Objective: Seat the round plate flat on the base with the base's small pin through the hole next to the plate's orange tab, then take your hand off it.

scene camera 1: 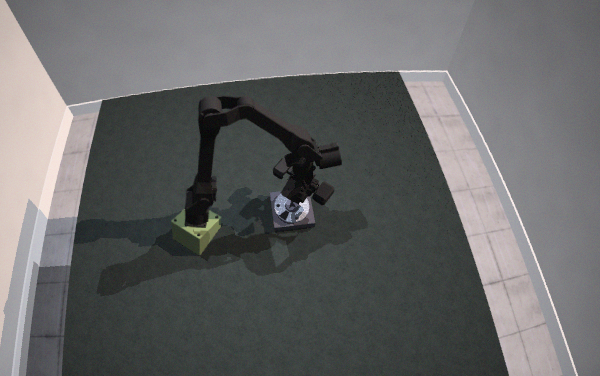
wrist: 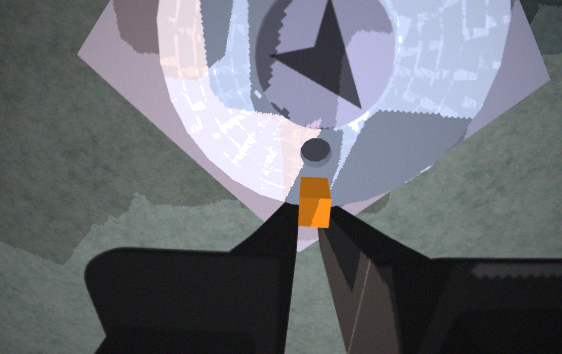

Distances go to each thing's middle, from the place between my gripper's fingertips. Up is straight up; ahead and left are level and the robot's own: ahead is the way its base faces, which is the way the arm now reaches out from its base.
My hand is 40 mm past the central hub (wrist: 321, 72), 50 mm to the left of it and 10 mm below it. Round my hand: square grey-purple base (wrist: 123, 49) (40 mm behind, 50 mm to the right, 10 mm below); round plate (wrist: 444, 67) (40 mm behind, 50 mm to the right, 10 mm above).
